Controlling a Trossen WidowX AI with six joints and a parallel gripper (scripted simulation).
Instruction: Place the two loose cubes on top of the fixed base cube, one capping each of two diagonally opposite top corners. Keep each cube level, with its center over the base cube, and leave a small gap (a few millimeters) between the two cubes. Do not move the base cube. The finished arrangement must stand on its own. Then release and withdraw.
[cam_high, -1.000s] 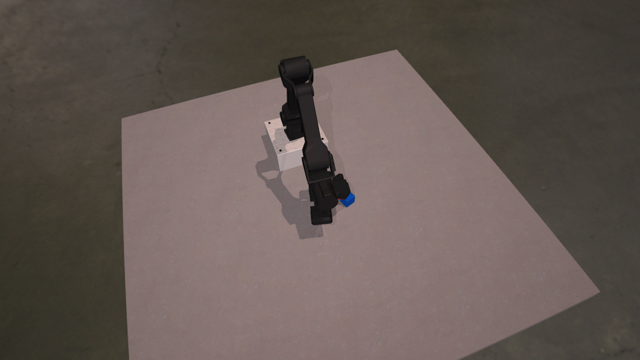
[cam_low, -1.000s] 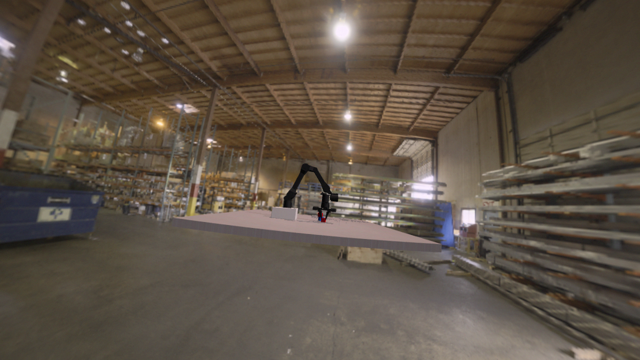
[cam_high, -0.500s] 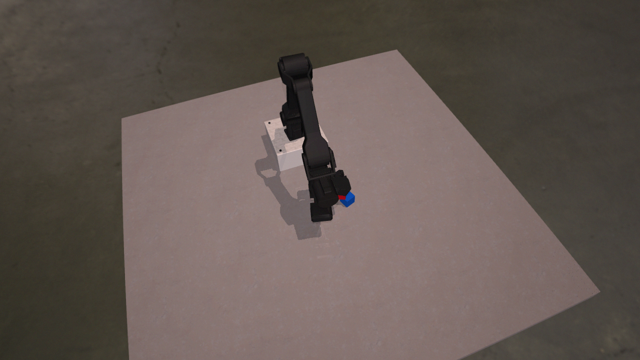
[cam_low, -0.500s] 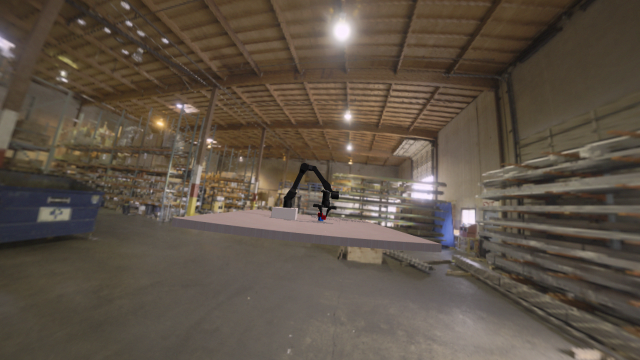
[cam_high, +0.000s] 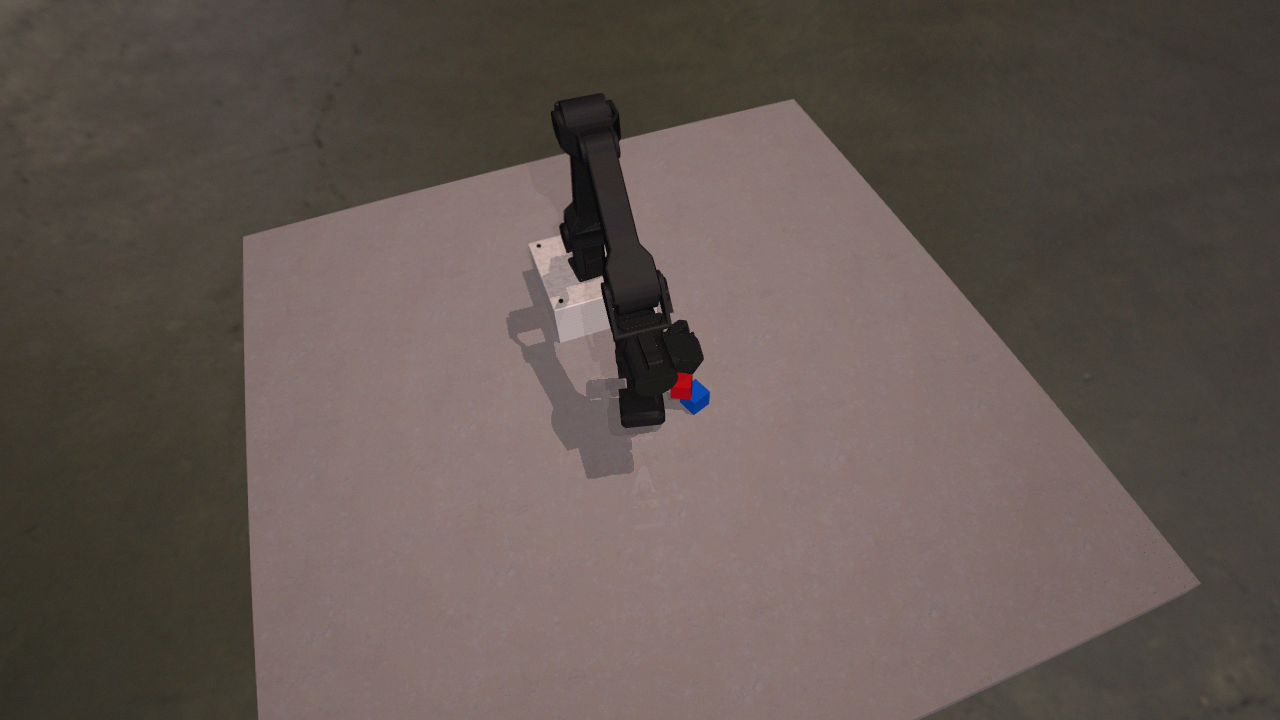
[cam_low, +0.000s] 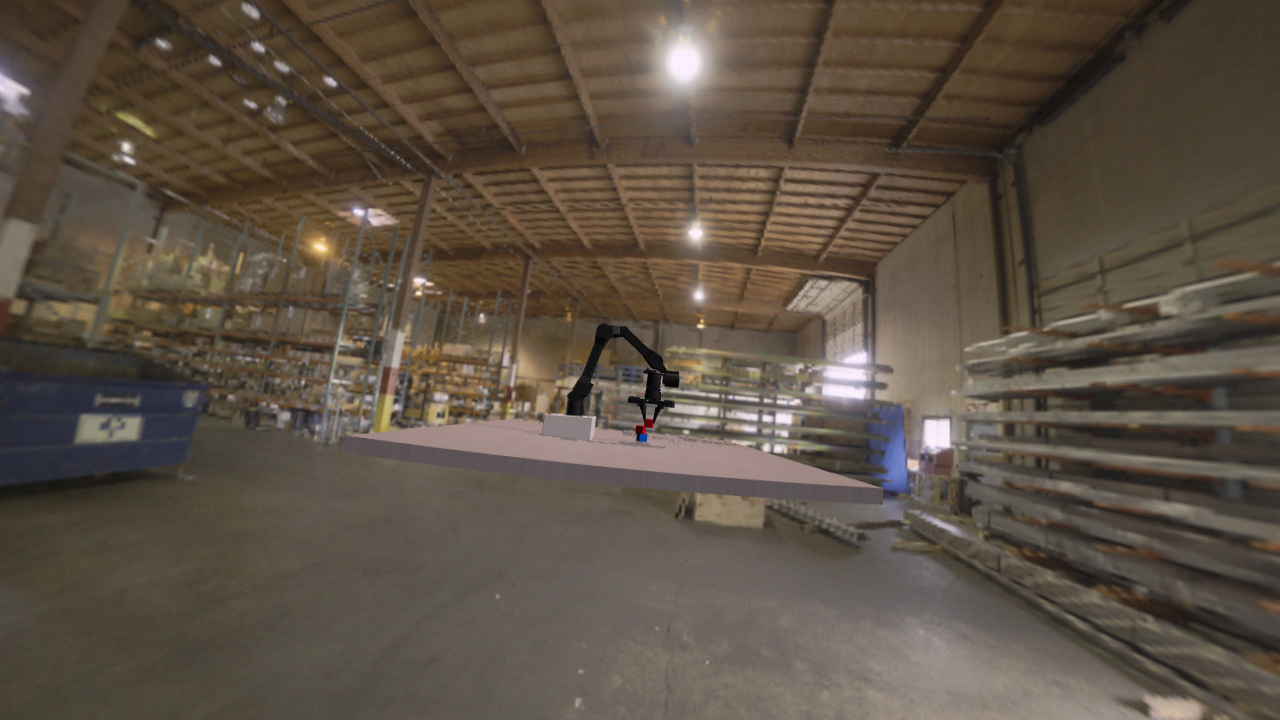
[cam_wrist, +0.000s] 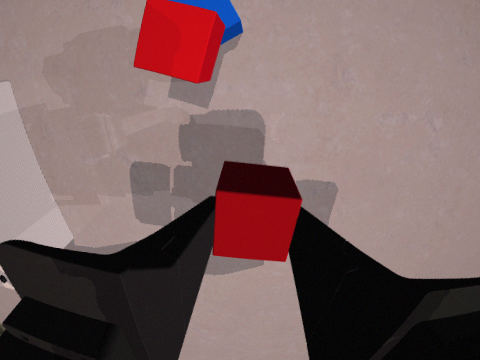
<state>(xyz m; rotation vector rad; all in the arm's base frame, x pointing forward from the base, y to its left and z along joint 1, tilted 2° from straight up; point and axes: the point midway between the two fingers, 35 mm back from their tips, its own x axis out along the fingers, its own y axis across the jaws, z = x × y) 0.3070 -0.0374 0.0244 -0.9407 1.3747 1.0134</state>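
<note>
Right now the red cube is 2 cm behind my gripper tip, 8 cm to the left of it and 3 cm below it. From my gripper tip the other things lie so: blue cube: 1 cm behind, 10 cm to the left, 7 cm below.
</note>
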